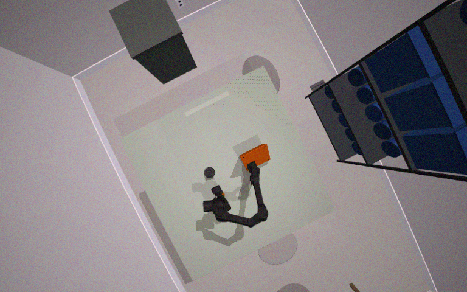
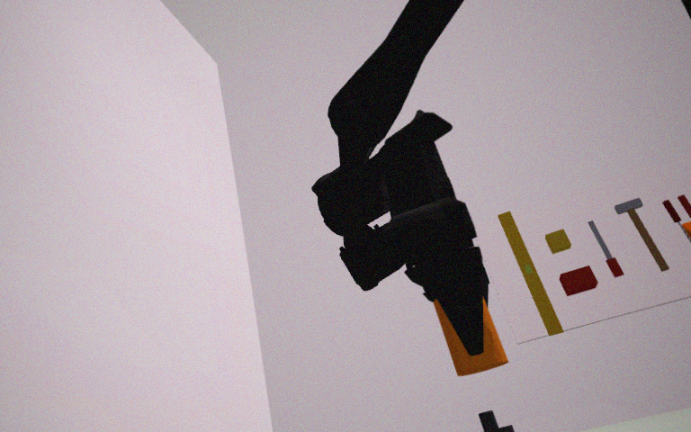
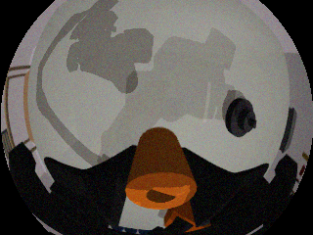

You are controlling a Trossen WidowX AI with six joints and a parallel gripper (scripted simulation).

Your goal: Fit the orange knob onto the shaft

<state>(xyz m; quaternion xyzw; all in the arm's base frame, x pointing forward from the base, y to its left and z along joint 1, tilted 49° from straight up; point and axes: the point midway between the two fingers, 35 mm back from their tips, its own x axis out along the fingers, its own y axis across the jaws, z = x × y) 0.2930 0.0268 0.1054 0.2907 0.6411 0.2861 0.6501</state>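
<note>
The dark round pedestal lies 20 mm ahead of my gripper tip, 180 mm to the right of it and 60 mm below it. Round my gripper tip: orange knob (20 mm above).
</note>
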